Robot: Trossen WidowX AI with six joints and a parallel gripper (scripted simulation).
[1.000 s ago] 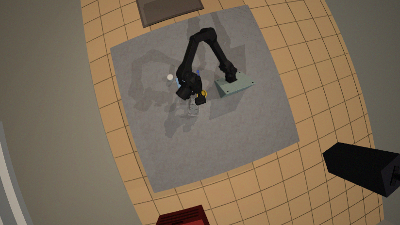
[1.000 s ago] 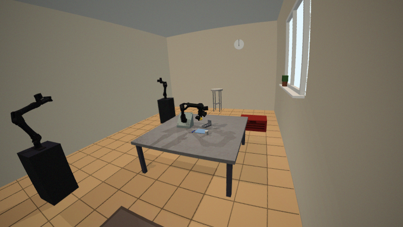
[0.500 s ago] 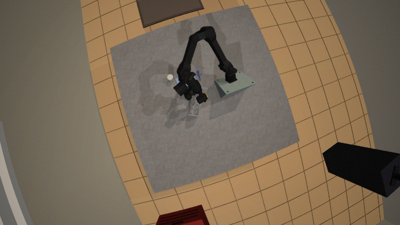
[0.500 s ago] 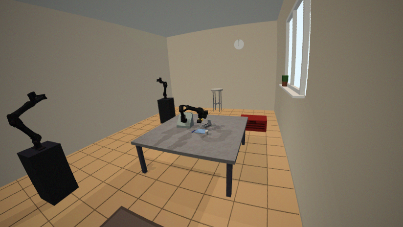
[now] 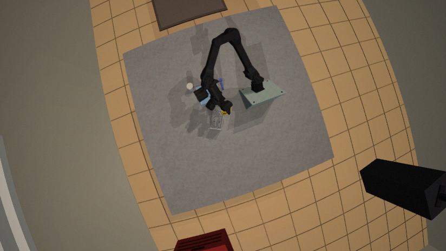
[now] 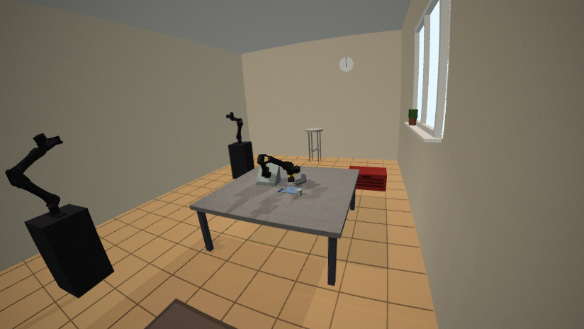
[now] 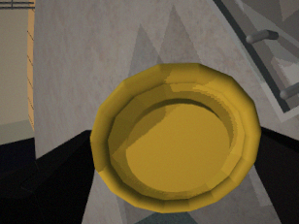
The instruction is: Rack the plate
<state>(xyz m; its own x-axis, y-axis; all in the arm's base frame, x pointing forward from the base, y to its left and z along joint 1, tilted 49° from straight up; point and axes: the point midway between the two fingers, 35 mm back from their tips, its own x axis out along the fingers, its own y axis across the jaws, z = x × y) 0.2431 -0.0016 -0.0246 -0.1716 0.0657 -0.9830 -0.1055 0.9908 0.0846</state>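
Now: the wire dish rack 7 cm ahead of my gripper tip, 1 cm to the left of it and 6 cm below it. Also, from my gripper tip: mat: 4 cm ahead, 18 cm to the right, 8 cm below; then yellow plate: 1 cm to the right; then blue pen-like object: 6 cm behind, 21 cm to the right, 8 cm below.
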